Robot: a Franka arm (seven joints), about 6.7 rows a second.
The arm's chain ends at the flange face. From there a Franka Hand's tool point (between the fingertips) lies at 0.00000 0.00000 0.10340 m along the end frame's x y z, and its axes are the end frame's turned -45 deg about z.
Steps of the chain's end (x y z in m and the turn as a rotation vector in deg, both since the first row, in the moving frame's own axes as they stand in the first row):
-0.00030 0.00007 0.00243 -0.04 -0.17 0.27
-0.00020 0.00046 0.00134 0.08 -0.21 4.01
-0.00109 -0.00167 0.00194 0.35 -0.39 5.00
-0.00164 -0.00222 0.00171 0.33 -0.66 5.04
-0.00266 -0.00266 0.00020 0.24 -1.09 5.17
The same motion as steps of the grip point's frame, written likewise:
-0.00053 -0.00033 0.00243 0.09 -0.15 0.27
-0.00062 -0.00019 0.00134 0.21 -0.09 4.01
0.00040 -0.00290 0.00194 0.52 -0.03 5.00
0.00005 -0.00401 0.00170 0.70 -0.23 5.04
-0.00101 -0.00551 0.00018 0.94 -0.60 5.17

